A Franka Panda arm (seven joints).
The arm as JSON. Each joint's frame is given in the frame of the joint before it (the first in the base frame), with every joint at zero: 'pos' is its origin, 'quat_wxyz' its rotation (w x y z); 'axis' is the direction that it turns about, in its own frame. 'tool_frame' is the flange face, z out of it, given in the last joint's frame.
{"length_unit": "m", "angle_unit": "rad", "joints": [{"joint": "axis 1", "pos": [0.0, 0.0, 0.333], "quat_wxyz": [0.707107, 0.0, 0.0, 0.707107], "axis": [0.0, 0.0, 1.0]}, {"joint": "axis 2", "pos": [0.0, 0.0, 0.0], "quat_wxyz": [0.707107, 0.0, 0.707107, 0.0], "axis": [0.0, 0.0, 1.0]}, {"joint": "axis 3", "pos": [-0.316, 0.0, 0.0], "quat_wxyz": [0.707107, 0.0, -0.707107, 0.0], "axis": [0.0, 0.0, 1.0]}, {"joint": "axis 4", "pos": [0.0, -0.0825, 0.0], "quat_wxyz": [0.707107, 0.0, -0.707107, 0.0], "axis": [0.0, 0.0, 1.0]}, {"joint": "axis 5", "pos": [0.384, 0.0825, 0.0], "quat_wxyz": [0.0, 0.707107, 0.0, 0.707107], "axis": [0.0, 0.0, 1.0]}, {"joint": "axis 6", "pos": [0.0, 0.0, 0.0], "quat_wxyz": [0.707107, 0.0, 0.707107, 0.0], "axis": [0.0, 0.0, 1.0]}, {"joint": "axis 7", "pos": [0.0, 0.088, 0.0], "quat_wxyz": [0.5, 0.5, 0.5, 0.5], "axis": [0.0, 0.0, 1.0]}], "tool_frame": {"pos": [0.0, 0.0, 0.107], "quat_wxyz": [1.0, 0.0, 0.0, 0.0]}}
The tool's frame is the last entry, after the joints.
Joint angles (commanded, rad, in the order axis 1, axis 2, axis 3, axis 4, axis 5, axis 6, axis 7), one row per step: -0.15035 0.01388 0.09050 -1.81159 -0.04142 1.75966 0.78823; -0.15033 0.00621 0.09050 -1.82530 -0.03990 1.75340 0.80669; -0.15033 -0.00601 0.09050 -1.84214 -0.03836 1.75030 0.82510; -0.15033 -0.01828 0.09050 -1.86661 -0.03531 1.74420 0.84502; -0.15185 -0.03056 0.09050 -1.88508 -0.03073 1.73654 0.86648; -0.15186 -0.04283 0.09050 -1.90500 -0.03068 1.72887 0.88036; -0.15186 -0.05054 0.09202 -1.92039 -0.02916 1.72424 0.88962; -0.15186 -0.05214 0.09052 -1.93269 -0.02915 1.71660 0.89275; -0.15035 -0.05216 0.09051 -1.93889 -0.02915 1.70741 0.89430; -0.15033 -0.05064 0.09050 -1.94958 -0.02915 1.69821 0.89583; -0.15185 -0.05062 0.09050 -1.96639 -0.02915 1.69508 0.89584
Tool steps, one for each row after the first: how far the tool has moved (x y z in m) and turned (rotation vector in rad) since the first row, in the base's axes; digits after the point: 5 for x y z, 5 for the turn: -0.00389 0.00049 -0.00272 0.00008 0.01162 -0.01899; -0.00869 0.00110 -0.00416 -0.00060 0.01873 -0.03785; -0.01492 0.00191 -0.00943 0.00020 0.03633 -0.05872; -0.02060 0.00199 -0.01202 0.00189 0.04945 -0.08310; -0.02651 0.00249 -0.01530 -0.00033 0.06440 -0.09727; -0.03060 0.00377 -0.01870 -0.00056 0.07644 -0.10557; -0.03374 0.00313 -0.02407 -0.00084 0.09469 -0.11045; -0.03579 0.00400 -0.02753 -0.00109 0.11002 -0.11078; -0.03844 0.00409 -0.03381 -0.00113 0.13138 -0.11257; -0.04176 0.00345 -0.04164 -0.00096 0.15135 -0.11420
